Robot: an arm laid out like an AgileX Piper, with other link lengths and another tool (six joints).
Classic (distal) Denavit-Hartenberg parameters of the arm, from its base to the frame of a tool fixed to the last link. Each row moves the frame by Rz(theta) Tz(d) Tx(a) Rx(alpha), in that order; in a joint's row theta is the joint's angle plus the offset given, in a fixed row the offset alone. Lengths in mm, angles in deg.
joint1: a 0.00, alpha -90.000, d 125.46, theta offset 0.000
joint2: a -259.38, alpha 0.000, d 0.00, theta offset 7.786
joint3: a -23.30, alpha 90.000, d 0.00, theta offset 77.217
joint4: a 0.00, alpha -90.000, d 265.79, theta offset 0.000
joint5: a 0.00, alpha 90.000, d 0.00, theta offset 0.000
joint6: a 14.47, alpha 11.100, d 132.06, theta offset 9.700
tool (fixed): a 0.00, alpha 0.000, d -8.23, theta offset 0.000
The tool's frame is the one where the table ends.
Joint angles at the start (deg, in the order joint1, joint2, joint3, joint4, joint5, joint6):
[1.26, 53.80, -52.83, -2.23, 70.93, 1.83]
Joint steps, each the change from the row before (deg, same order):
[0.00, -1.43, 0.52, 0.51, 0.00, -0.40]
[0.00, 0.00, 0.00, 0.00, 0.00, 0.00]
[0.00, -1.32, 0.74, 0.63, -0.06, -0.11]
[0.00, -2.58, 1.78, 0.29, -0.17, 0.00]
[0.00, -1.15, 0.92, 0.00, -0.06, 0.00]
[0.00, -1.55, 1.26, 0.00, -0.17, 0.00]
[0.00, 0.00, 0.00, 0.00, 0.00, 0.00]
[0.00, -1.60, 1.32, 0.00, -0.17, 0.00]
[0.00, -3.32, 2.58, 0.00, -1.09, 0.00]
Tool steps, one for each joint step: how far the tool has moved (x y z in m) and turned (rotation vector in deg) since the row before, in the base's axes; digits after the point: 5 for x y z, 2 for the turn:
[-0.00451, 0.00089, 0.00161, 0.37, -0.89, 0.41]
[0.00000, 0.00000, 0.00000, 0.00, 0.00, 0.00]
[-0.00434, 0.00122, 0.00007, 0.60, -0.62, 0.16]
[-0.00857, 0.00043, -0.00192, 0.31, -0.96, 0.03]
[-0.00392, -0.00009, -0.00168, 0.01, -0.29, 0.00]
[-0.00503, -0.00011, -0.00243, 0.01, -0.46, 0.00]
[0.00000, 0.00000, 0.00000, 0.00, 0.00, 0.00]
[-0.00512, -0.00011, -0.00277, 0.01, -0.45, 0.00]
[-0.00859, -0.00018, -0.00479, 0.04, -1.83, 0.02]

